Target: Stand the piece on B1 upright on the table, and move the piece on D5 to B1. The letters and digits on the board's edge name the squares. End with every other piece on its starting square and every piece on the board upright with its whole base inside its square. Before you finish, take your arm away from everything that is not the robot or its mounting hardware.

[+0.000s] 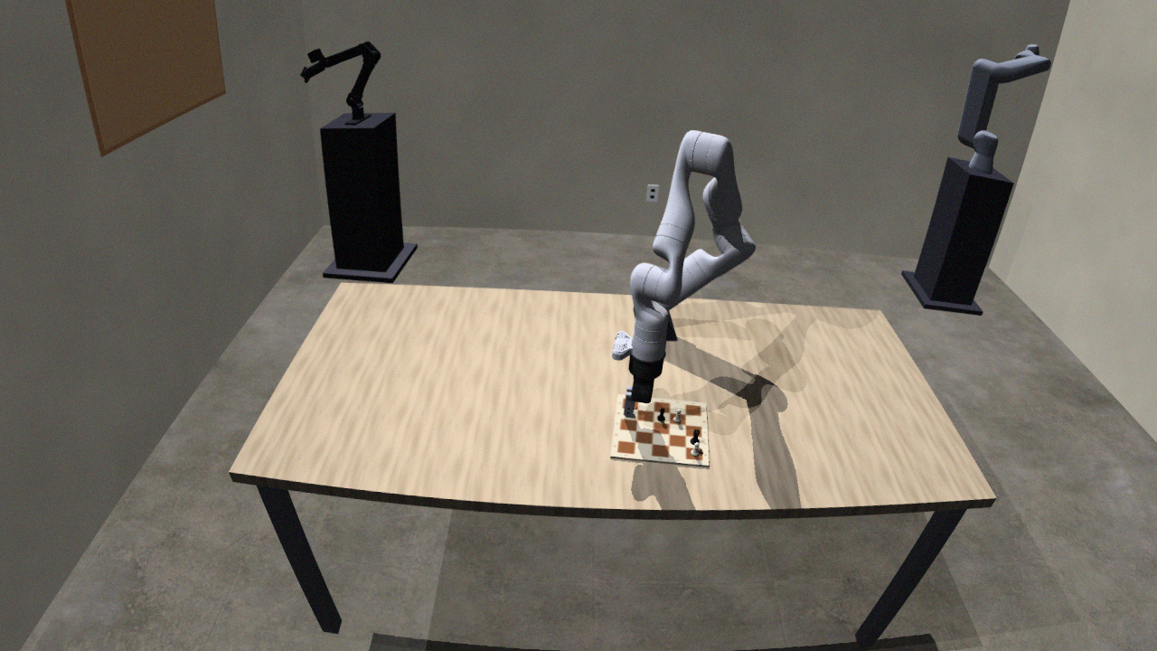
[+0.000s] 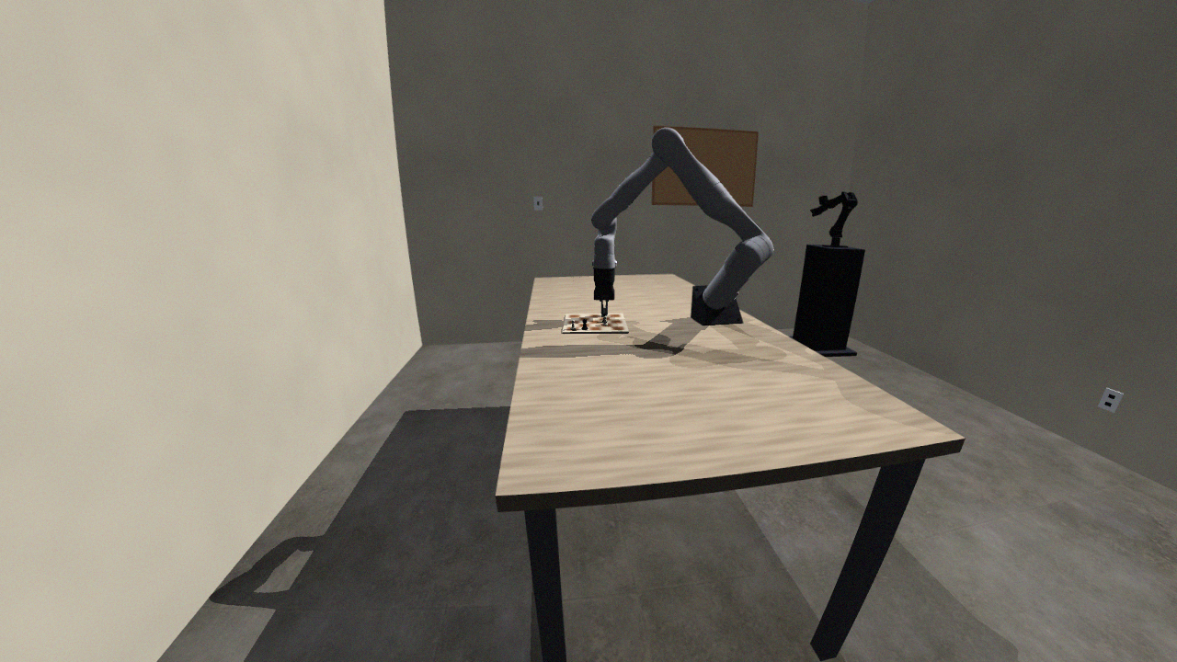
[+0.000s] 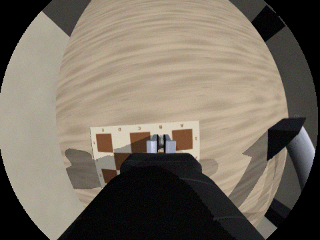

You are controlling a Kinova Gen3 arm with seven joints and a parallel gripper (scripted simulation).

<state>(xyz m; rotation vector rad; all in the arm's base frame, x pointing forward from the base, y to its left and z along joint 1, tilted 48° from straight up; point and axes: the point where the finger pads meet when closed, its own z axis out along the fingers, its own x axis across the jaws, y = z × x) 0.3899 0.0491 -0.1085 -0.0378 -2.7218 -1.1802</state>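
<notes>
Now: hand 8 cm to the right of the chessboard, 4 cm short of it and 3 cm above it.
</notes>
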